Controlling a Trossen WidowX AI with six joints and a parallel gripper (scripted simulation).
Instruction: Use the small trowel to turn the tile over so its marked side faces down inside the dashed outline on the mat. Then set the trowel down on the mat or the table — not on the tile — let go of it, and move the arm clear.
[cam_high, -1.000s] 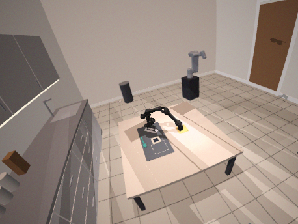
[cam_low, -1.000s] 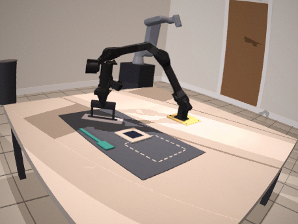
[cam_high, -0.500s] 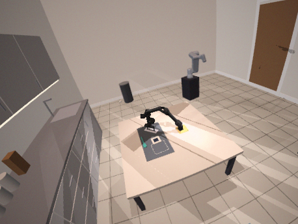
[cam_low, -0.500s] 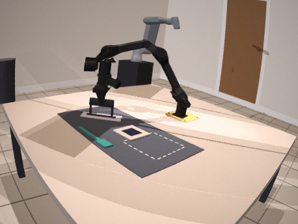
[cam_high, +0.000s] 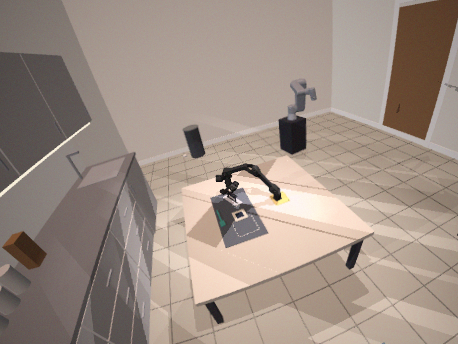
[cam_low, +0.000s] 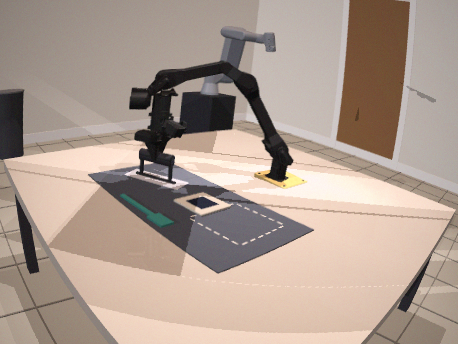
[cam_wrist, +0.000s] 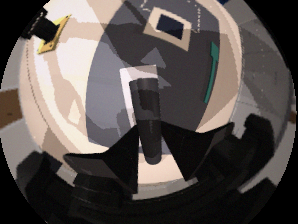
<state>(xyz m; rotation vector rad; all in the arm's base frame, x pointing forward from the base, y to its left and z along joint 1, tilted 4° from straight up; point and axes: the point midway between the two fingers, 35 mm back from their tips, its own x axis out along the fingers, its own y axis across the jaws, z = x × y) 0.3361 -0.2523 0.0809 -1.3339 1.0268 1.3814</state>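
The dark grey mat is 17 cm to the left of my gripper tip, 8 cm below it and 6 cm ahead of it. Also, from my gripper tip: tile (22 cm to the left, 6 cm below, 4 cm ahead); then flat green tool (20 cm ahead, 17 cm to the left, 6 cm below).
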